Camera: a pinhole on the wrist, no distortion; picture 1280 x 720 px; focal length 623.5 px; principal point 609.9 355.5 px. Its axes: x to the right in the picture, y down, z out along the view. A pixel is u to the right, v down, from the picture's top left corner.
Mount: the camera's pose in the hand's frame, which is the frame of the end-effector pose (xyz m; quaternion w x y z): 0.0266 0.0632 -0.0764 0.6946 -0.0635 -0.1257 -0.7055
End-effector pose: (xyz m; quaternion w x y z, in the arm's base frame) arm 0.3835 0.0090 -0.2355 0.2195 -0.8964 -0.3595 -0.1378
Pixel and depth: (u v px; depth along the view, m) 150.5 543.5 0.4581
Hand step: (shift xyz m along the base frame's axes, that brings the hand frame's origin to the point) 0.4795 -0.1092 -0.3439
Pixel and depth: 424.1 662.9 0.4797
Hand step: 0.4222 0.1013 -0.3235
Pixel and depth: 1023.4 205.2 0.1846
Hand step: -0.0183 0.0459 -0.1251
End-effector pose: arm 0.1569 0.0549 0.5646 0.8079 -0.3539 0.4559 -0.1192
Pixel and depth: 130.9 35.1 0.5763
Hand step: 0.0204 0.7764 -0.1277
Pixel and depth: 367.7 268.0 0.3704
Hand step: 0.1259 0.3535 -0.0910
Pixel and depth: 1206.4 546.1 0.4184
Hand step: 0.4507 -0.0034 0.2218
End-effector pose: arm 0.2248 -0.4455 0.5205 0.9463 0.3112 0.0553 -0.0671
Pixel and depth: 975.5 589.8 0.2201
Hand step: 0.0961 -0.1157 0.1267
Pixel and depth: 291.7 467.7 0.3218
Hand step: 0.1222 0.1230 0.3250
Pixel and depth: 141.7 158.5 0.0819
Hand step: 0.0179 0.1252 0.0716
